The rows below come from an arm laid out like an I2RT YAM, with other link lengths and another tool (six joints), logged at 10 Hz.
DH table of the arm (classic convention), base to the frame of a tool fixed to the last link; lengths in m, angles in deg. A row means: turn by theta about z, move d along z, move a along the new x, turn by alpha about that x. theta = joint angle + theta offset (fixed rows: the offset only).
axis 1: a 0.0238; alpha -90; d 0.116; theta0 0
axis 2: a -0.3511; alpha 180; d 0; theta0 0
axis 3: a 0.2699; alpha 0; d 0; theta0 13.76
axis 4: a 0.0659; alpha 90; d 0.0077; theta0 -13.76
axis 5: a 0; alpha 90; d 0.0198; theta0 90
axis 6: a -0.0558; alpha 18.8; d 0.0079; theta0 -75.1
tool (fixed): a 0; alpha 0; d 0.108; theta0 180
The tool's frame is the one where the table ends.
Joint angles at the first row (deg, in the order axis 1, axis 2, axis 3, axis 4, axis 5, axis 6):
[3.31, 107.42, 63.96, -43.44, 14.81, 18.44]
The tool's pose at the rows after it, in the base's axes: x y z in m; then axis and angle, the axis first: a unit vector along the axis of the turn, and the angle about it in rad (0 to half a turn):
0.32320, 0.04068, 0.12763, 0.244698, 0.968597, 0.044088, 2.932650
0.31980, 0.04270, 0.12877, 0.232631, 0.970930, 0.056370, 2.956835
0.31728, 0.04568, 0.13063, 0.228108, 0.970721, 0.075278, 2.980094
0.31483, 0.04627, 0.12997, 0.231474, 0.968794, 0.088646, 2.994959
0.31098, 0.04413, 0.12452, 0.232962, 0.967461, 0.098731, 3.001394
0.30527, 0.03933, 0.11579, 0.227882, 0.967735, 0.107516, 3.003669
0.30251, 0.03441, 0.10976, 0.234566, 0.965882, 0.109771, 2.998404
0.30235, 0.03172, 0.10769, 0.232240, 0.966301, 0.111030, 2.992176
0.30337, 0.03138, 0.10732, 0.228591, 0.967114, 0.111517, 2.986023
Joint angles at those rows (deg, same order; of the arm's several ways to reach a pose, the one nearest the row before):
[3.31, 107.42, 63.96, -43.72, 14.72, 18.11]
[3.22, 107.44, 63.94, -44.16, 13.06, 16.45]
[2.96, 107.44, 63.94, -44.60, 10.63, 15.49]
[2.46, 107.44, 63.42, -44.45, 8.88, 15.27]
[1.69, 107.44, 61.84, -42.83, 7.64, 14.61]
[0.62, 107.44, 59.50, -40.10, 6.63, 12.91]
[-0.38, 107.44, 57.95, -38.24, 6.37, 12.71]
[-0.84, 107.44, 57.49, -37.30, 6.31, 12.01]
[-0.84, 107.44, 57.49, -36.86, 6.35, 11.62]

